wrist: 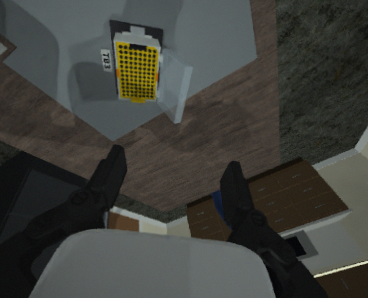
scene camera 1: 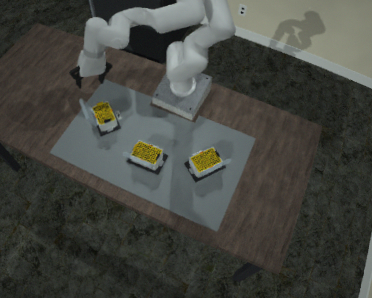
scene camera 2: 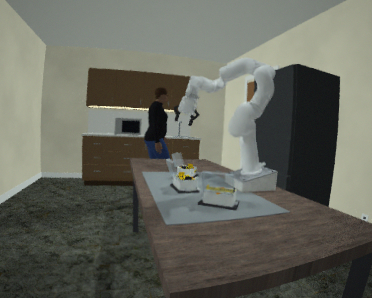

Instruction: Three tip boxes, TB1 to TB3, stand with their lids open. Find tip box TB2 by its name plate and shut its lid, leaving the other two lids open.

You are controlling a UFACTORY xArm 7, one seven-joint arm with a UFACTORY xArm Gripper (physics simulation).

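Frame: origin at the arm's base, x ahead, y left, z up, level; millimetres.
Where they show: gripper, between the fingertips: (wrist: 176,164) (scene camera 1: 89,83) (scene camera 2: 182,123); arm's base, origin of its link: (scene camera 1: 183,85) (scene camera 2: 251,171).
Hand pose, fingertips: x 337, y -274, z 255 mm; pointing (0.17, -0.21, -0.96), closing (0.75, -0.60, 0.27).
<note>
Things, the pixels of their centre, and the offset from my fingertips. Level surfaces: height alone.
- tip box TB3, middle of its body: (wrist: 138,76) (scene camera 1: 103,112) dx -52, dy -19, dz -271 mm
- middle tip box, middle of its body: (scene camera 1: 148,153) (scene camera 2: 186,182) dx +52, dy +260, dz -303 mm
- right tip box, middle of its body: (scene camera 2: 220,195) (scene camera 1: 204,160) dx -10, dy +503, dz -303 mm
- grey mat, height of its surface: dz -335 mm
- wooden table, height of its surface: dz -339 mm
The tip box TB3 (scene camera 1: 105,116) (wrist: 137,70) has a yellow rack; its name plate (wrist: 106,60) reads TB3. Its clear lid (scene camera 1: 87,112) (wrist: 175,87) stands open. A middle tip box (scene camera 1: 147,154) (scene camera 2: 186,183) and a right tip box (scene camera 1: 206,161) (scene camera 2: 219,197) also have raised lids; their name plates are too small to read, so I cannot tell which is TB2. My gripper (scene camera 1: 90,84) (scene camera 2: 183,122) (wrist: 176,164) is open and empty, high above the table, near the mat's back left corner in scene camera 1, away from all three boxes.
The boxes stand on a grey mat (scene camera 1: 200,210) (scene camera 2: 175,212) (wrist: 220,30) on a wooden table (scene camera 1: 280,165) (scene camera 2: 225,250) (wrist: 210,120). The arm's base (scene camera 1: 190,107) (scene camera 2: 262,181) stands at the mat's back edge. A person (scene camera 2: 157,120) stands beyond the table by the kitchen counter.
</note>
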